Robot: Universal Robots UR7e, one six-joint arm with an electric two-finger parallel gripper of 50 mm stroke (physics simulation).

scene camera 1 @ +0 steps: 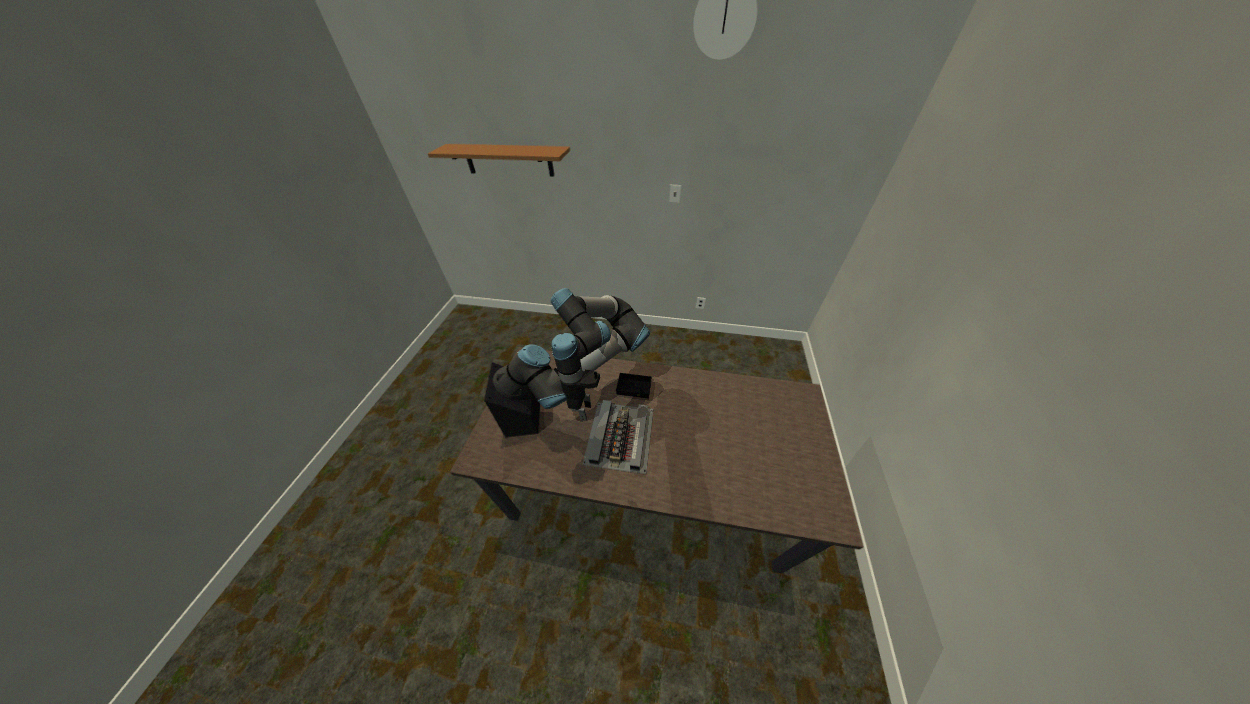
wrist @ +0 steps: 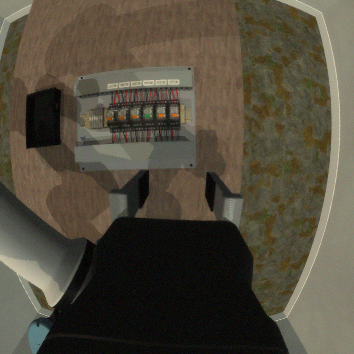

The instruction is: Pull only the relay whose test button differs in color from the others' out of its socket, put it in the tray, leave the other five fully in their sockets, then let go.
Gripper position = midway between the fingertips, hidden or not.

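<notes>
Wrist view: a black tray (wrist: 42, 105) is visible, together with the gripper (wrist: 176, 182).
</notes>
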